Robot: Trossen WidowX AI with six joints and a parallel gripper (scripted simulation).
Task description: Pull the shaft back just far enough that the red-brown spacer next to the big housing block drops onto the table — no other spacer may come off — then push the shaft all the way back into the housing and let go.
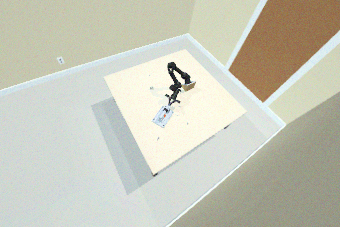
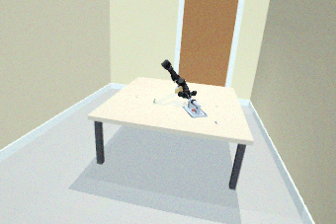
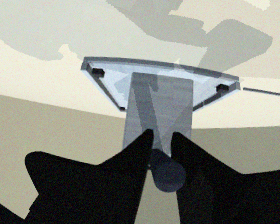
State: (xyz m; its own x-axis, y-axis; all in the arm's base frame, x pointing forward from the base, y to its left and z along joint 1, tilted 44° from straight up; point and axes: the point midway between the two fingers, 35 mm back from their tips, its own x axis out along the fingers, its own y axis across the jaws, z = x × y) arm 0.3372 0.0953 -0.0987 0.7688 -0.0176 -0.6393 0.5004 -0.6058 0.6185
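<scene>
The red-brown spacer is 100 mm ahead of my gripper tip, 60 mm to the left of it and 50 mm below it. The rest, counted from my gripper tip: light grey base plate 110 mm ahead, 70 mm to the left, 10 mm below; then shaft 30 mm ahead, 20 mm to the left, 20 mm above.
</scene>
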